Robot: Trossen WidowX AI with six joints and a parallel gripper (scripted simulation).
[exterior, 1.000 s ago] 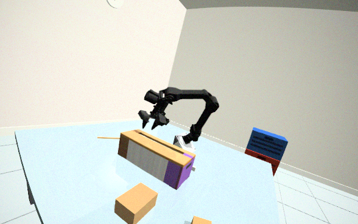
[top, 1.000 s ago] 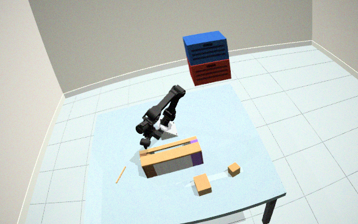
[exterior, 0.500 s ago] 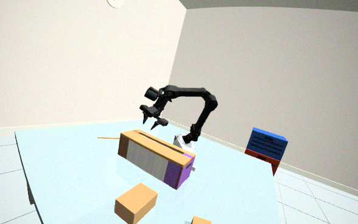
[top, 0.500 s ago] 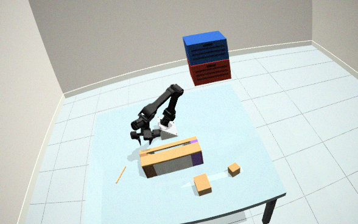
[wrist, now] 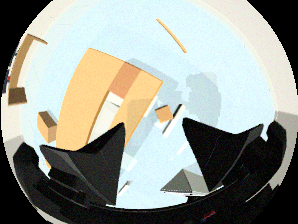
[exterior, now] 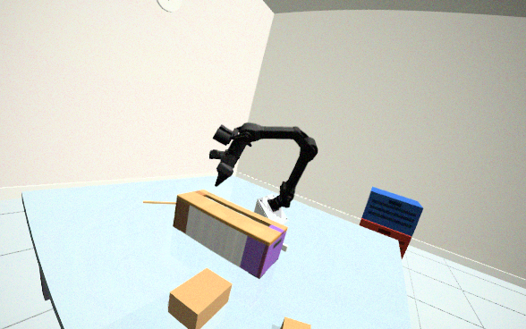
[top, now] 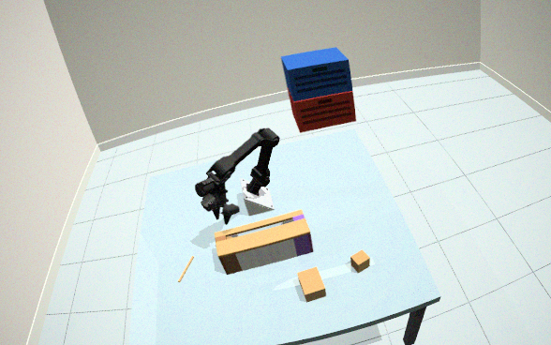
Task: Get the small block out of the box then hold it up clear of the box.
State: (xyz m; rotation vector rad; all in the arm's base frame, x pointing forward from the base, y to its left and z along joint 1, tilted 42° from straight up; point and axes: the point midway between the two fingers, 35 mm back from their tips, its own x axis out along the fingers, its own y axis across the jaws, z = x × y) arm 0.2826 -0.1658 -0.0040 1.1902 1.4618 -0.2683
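Now: the tan block 30 mm behind my gripper tip, 10 mm to the right of it and 150 mm below it. Round my gripper tip: clear-fronted box: 30 mm ahead, 150 mm to the left, 100 mm below; then thin tan stick: 90 mm ahead, 230 mm to the right, 160 mm below.
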